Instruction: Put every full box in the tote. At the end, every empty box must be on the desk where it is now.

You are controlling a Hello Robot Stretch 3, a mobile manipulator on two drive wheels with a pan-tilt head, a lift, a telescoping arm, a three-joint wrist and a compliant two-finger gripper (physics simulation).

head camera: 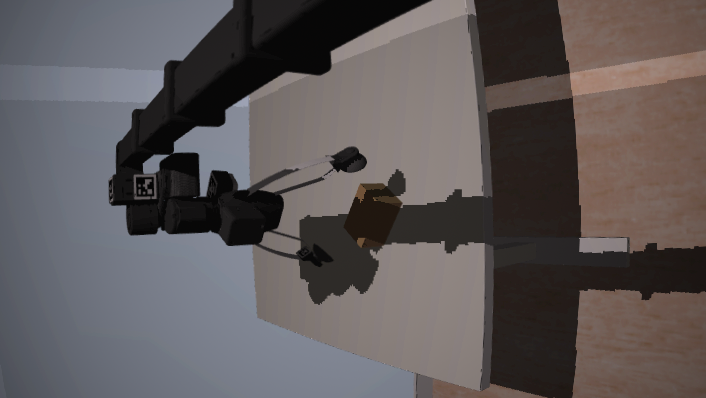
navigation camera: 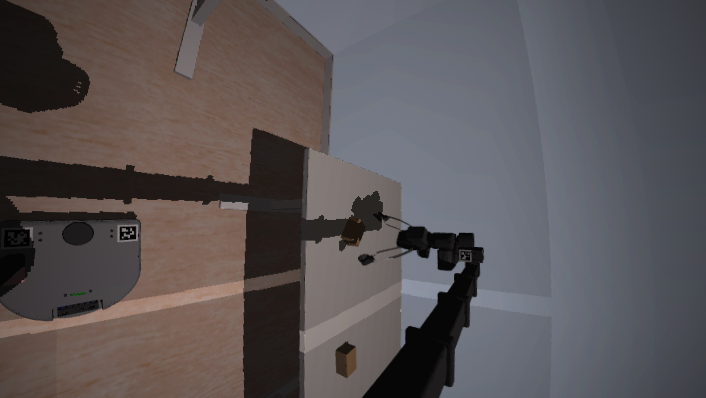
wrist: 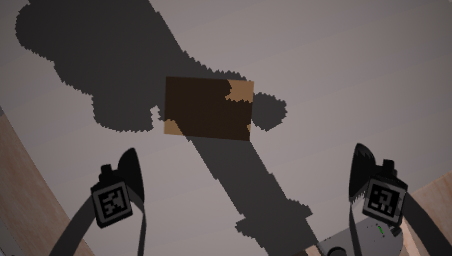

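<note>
A brown box (head camera: 372,220) (navigation camera: 353,231) (wrist: 207,110) stands on the pale desk (head camera: 425,125) (navigation camera: 325,175) (wrist: 350,50), mostly in the arm's shadow. My gripper (head camera: 334,207) (navigation camera: 374,238) (wrist: 243,166) is open, with its fingers wide apart and nothing between them. It hangs above the desk; in the wrist view the box lies beyond the fingertips, left of the middle between them. A second brown box (navigation camera: 346,361) with a dark top stands farther along the desk in the navigation view. Whether either box is full or empty cannot be told. The tote does not show.
My telescoping arm (head camera: 285,40) (navigation camera: 430,340) reaches over the desk. A pale bar (head camera: 604,245) (navigation camera: 234,205) sticks out from under the desk's edge at floor level. My wheeled base (navigation camera: 100,270) is on the wooden floor. Another pale bar (navigation camera: 189,55) lies at the navigation view's top. Blue-grey walls stand beyond.
</note>
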